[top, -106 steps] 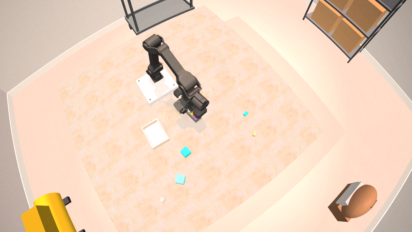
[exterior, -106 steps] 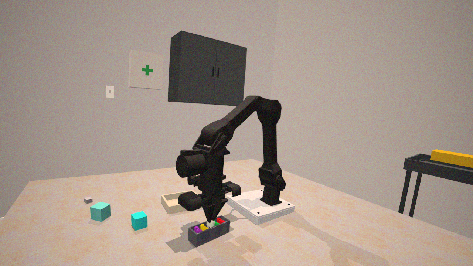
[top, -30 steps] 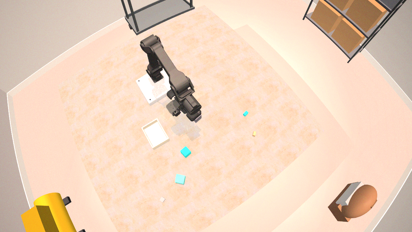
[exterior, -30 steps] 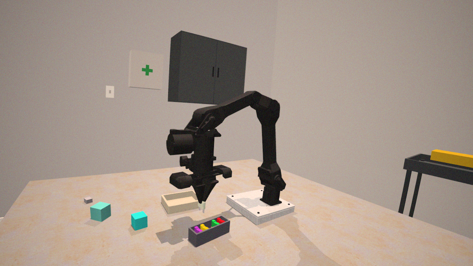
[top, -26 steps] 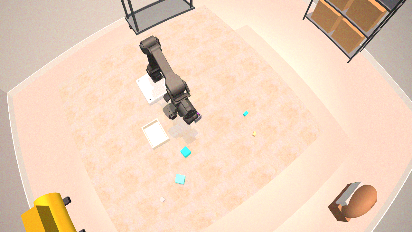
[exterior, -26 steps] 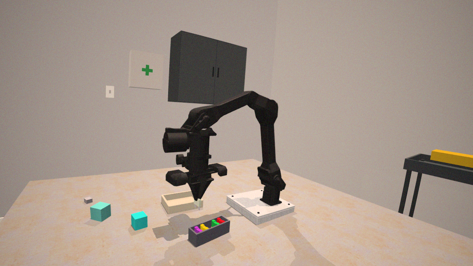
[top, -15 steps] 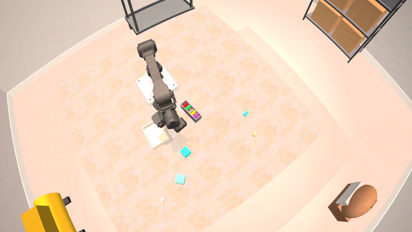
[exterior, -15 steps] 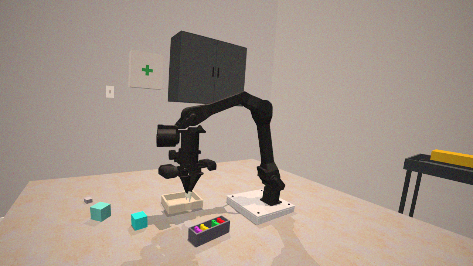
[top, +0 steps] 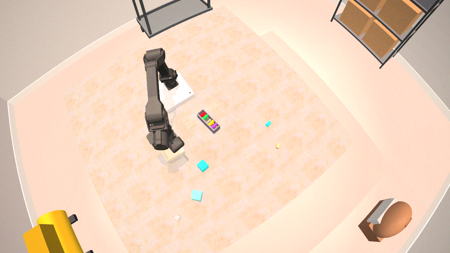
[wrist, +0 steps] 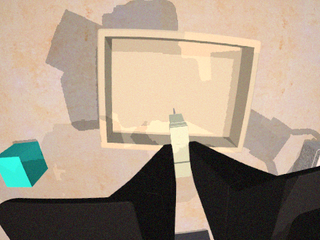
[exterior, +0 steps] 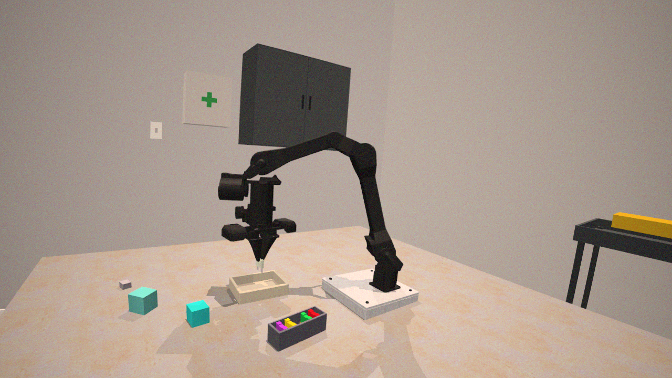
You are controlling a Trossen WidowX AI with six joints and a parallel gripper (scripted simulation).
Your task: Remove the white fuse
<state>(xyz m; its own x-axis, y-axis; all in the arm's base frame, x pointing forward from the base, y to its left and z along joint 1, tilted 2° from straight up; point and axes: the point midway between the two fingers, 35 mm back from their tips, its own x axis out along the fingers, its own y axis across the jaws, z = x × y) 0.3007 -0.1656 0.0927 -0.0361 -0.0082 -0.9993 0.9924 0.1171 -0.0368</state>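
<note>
Now: the white fuse 1 cm below my gripper tip. Round my gripper tip: red fuse 20 cm to the left, 7 cm below, 4 cm behind; cream tray 9 cm below, 2 cm to the right; green fuse 21 cm to the left, 7 cm below, 2 cm behind.
</note>
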